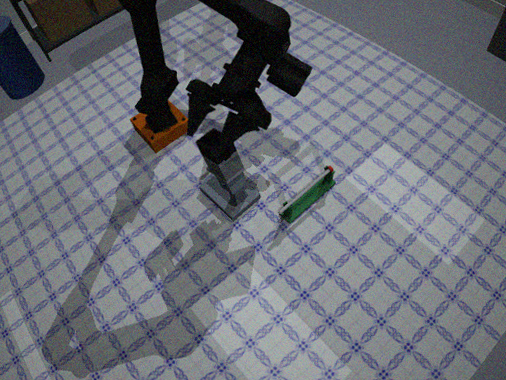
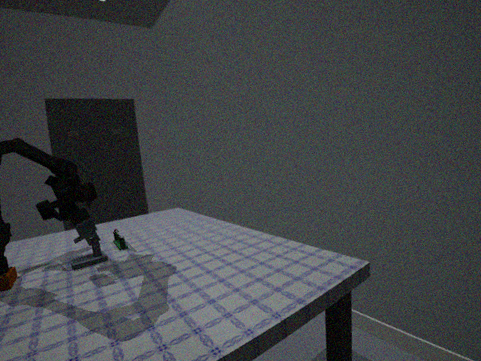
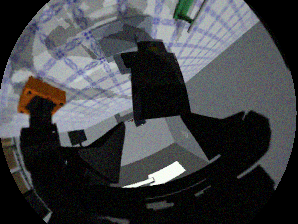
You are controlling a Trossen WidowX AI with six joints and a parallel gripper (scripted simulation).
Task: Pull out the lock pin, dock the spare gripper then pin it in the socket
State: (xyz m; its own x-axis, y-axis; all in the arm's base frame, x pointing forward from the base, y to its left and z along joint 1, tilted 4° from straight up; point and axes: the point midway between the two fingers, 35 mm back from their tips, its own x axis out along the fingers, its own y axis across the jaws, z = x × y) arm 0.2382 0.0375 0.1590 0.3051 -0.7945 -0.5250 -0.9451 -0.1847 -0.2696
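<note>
My gripper tip is now 5 cm above the dark spare gripper, 2 cm to the right of it and 2 cm short of it. Also, from my gripper tip: green cradle (15 cm to the left, 15 cm below, 12 cm ahead); socket (12 cm below, 2 cm to the left, 2 cm ahead).
</note>
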